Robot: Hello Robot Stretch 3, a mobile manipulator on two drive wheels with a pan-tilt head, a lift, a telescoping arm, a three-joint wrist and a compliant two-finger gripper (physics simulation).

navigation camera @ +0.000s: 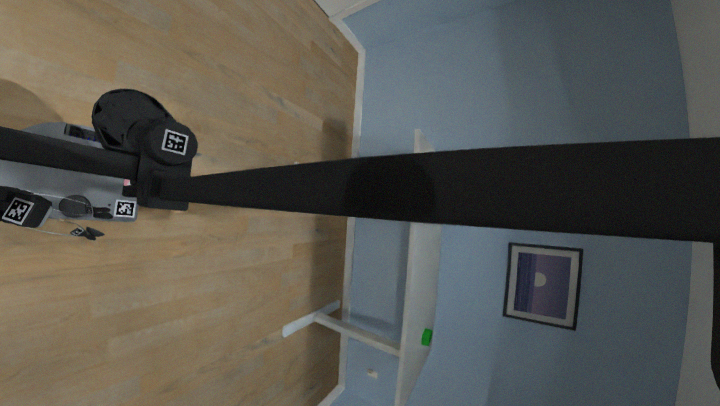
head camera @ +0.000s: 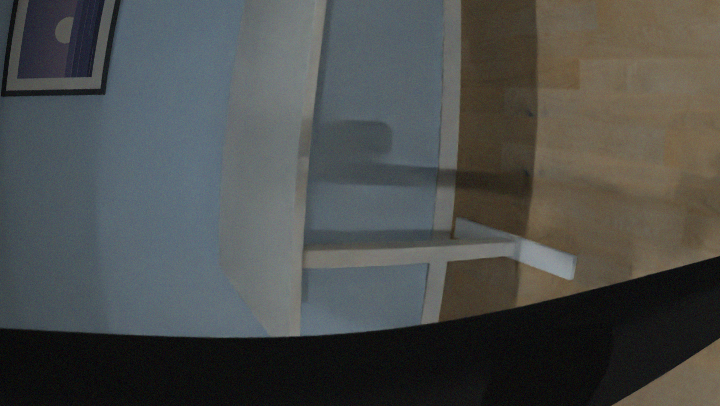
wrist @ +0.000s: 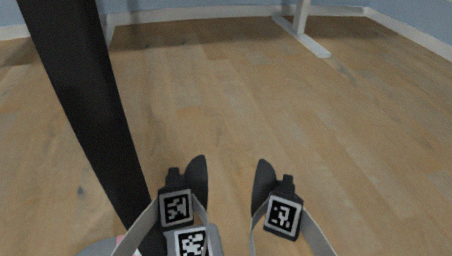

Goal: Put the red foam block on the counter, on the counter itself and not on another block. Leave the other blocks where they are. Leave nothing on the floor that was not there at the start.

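Where they show: gripper, between the fingertips: [navigation camera: 107,225]; robot's base, origin of its link: [navigation camera: 76,203].
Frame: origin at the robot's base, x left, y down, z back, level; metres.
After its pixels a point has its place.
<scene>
The red foam block does not show in these views. A long white top on legs, which may be the counter, [head camera: 264,151] @(x 1.255, y -0.950, z 0.119 m) [navigation camera: 422,282] @(x 1.269, y -0.951, z -0.283 m) runs along the blue wall in the head and navigation views. A green block [navigation camera: 426,336] @(x 1.414, y -0.977, z -0.664 m) sits on it near its wall-side edge in the navigation view. My gripper [navigation camera: 98,222] @(x 0.068, y -0.429, z -0.036 m) [wrist: 230,176] @(x 0.068, y -0.429, z -0.036 m) is open, its two fingertips apart with bare wood floor showing between them. It hangs low beside my base, well away from the white top.
My black mast [navigation camera: 554,186] @(x 0.117, y -1.274, z 0.065 m) [wrist: 90,110] hides part of the white top in the navigation view. A white foot [head camera: 547,258] [navigation camera: 311,318] [wrist: 312,45] of the table stands on the wood floor. A framed picture [head camera: 40,45] @(x 1.821, y -1.737, z -0.203 m) [navigation camera: 547,287] @(x 1.827, y -1.695, z -0.305 m) hangs on the wall.
</scene>
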